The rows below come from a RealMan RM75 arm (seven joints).
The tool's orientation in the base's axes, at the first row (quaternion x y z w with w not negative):
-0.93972, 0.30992, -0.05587, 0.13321
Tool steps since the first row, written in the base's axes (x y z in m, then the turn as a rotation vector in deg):
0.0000, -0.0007, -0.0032, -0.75, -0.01, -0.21
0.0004, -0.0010, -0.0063, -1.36, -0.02, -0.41
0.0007, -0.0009, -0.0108, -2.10, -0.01, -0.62
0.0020, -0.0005, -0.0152, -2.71, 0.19, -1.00
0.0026, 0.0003, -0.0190, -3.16, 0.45, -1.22
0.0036, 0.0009, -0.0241, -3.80, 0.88, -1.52
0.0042, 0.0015, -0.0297, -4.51, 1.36, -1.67
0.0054, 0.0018, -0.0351, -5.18, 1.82, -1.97
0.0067, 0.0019, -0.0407, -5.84, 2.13, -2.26
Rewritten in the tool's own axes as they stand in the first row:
0.0003, 0.0015, 0.0029, -0.60, 0.49, 0.06
0.0008, 0.0023, 0.0059, -1.09, 0.90, 0.13
0.0009, 0.0034, 0.0103, -1.69, 1.38, 0.20
0.0016, 0.0036, 0.0148, -2.31, 1.68, 0.49
0.0015, 0.0037, 0.0188, -2.83, 1.79, 0.67
0.0018, 0.0041, 0.0240, -3.61, 1.91, 0.93
0.0018, 0.0049, 0.0296, -4.47, 1.99, 1.05
0.0025, 0.0055, 0.0350, -5.28, 2.10, 1.31
0.0033, 0.0063, 0.0407, -6.00, 2.31, 1.53

